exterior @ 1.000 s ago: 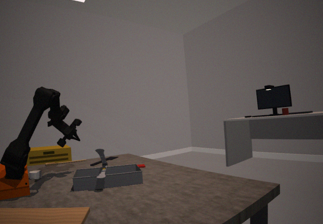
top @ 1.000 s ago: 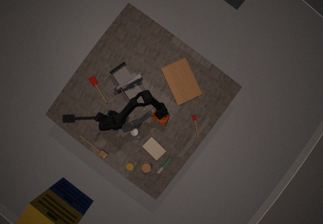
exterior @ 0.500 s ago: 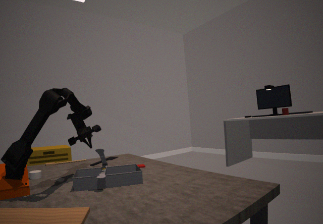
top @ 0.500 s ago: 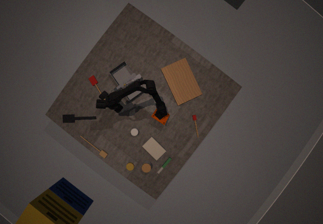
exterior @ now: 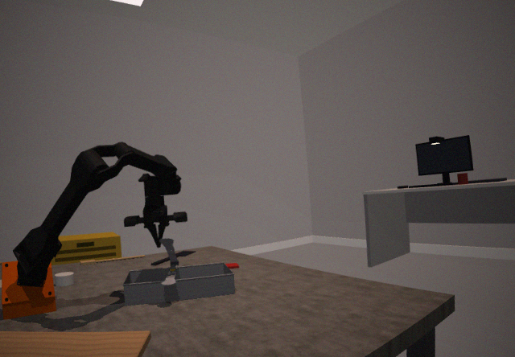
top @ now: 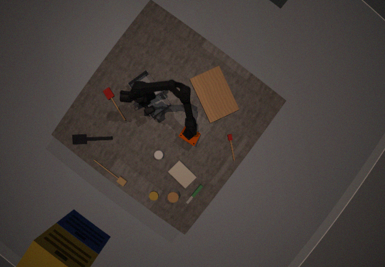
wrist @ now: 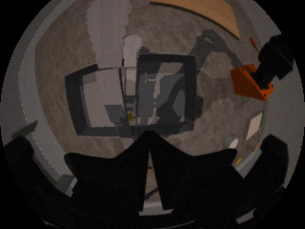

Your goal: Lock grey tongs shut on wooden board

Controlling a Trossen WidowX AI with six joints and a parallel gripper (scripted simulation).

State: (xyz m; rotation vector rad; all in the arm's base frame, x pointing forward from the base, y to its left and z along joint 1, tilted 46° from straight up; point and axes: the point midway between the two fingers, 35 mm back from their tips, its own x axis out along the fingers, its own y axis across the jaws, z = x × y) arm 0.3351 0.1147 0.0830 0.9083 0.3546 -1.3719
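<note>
The grey roasting tin is 5 cm ahead of my gripper tip, 4 cm to the right of it and 10 cm below it. From my gripper tip the other things lie so: white puck 30 cm behind, 24 cm to the left, 12 cm below; red spatula 22 cm ahead, 18 cm to the left, 13 cm below; wooden board 30 cm behind, 37 cm to the right, 13 cm below.
</note>
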